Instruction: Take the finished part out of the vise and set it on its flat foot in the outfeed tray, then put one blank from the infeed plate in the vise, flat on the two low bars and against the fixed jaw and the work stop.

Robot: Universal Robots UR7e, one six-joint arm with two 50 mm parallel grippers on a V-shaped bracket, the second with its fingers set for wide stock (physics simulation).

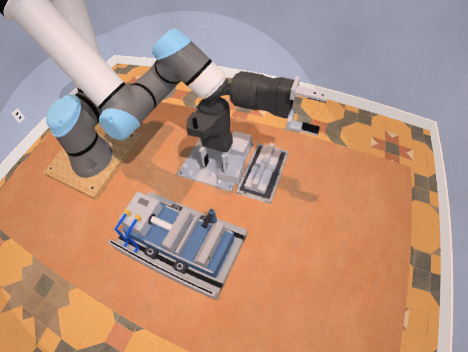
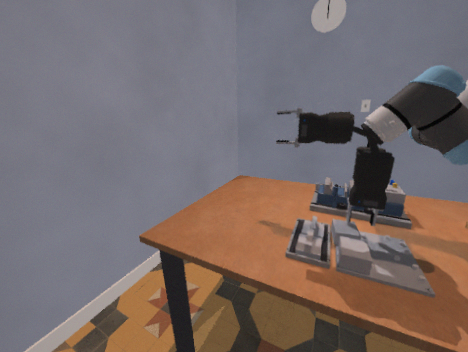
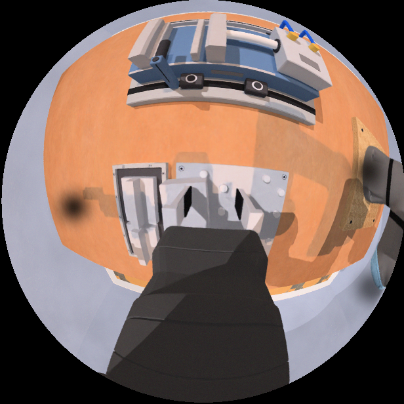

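Seen in the pictures: hand, its tool point: (image 1: 215,162) (image 2: 360,216); arm's base, origin of its link: (image 1: 92,159).
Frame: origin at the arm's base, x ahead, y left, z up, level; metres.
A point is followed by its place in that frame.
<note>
The vise (image 1: 227,252) @[z 0.010, x 0.513, y -0.216 m] (image 2: 327,200) @[z 0.015, x 0.485, y -0.166 m] (image 3: 290,85) shows no part between its fixed jaw (image 1: 210,243) @[z 0.075, x 0.482, y -0.225 m] (image 3: 147,44) and moving jaw (image 1: 176,231) @[z 0.074, x 0.401, y -0.212 m] (image 3: 216,37). A thin pale bar (image 3: 198,40) lies beside the moving jaw. The work stop (image 1: 212,216) @[z 0.071, x 0.470, y -0.158 m] (image 3: 164,71) stands by the fixed jaw. Pale finished parts (image 1: 258,175) (image 2: 305,245) sit in the outfeed tray (image 1: 254,196) @[z -0.009, x 0.549, y -0.041 m] (image 2: 308,259) @[z -0.011, x 0.575, y 0.146 m] (image 3: 135,166). Pale blanks (image 1: 242,143) @[z 0.022, x 0.489, y 0.115 m] (image 2: 354,252) @[z 0.023, x 0.481, y 0.141 m] (image 3: 192,184) lie on the infeed plate (image 1: 192,170) @[z -0.013, x 0.356, y 0.019 m] (image 2: 410,282) @[z -0.013, x 0.379, y 0.165 m] (image 3: 240,172). My gripper (image 1: 214,161) @[z 0.049, x 0.434, y 0.011 m] (image 2: 361,216) @[z 0.049, x 0.434, y 0.011 m] (image 3: 213,202) points down above that plate, open and empty.
The second gripper (image 1: 314,112) (image 2: 286,127) points sideways, open and empty, high above the table. The outfeed tray stands close beside the infeed plate. The vise's cylinder block (image 1: 141,210) @[z 0.074, x 0.298, y -0.178 m] (image 3: 302,57) carries blue hoses. The arm's base stands on a chipboard plate (image 1: 65,175) @[z 0.000, x -0.075, y -0.080 m] (image 3: 357,210).
</note>
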